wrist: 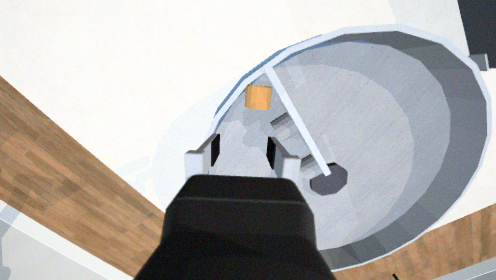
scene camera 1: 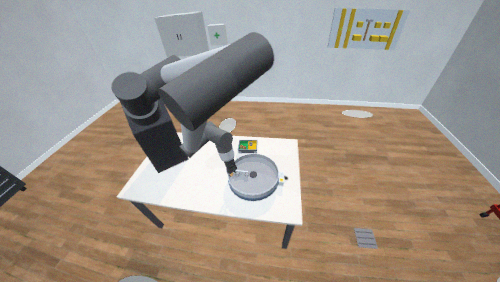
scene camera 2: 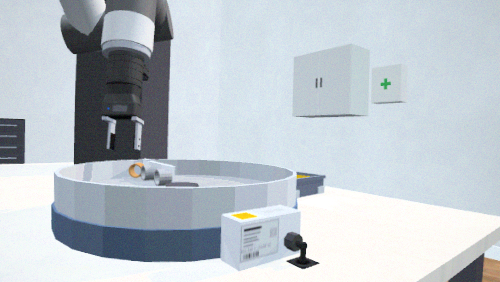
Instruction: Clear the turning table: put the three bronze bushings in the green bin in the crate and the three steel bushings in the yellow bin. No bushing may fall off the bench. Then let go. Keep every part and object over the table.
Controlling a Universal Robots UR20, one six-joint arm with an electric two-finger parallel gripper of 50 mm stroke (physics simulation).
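Observation:
My gripper is open and empty, above the left part of the round grey turning table. A bronze bushing lies on it near the wall, beyond the fingertips in the wrist view. Two steel bushings, one nearer the bronze one and another nearer the hub, lie beside a thin white bar, which partly hides them in the wrist view. The crate has a green bin with small bronze shapes and a yellow bin with a small grey shape.
The turning table has a raised wall and a dark hub. A white box with a black knob beside it stands near its side. The white bench ends just beyond the box.

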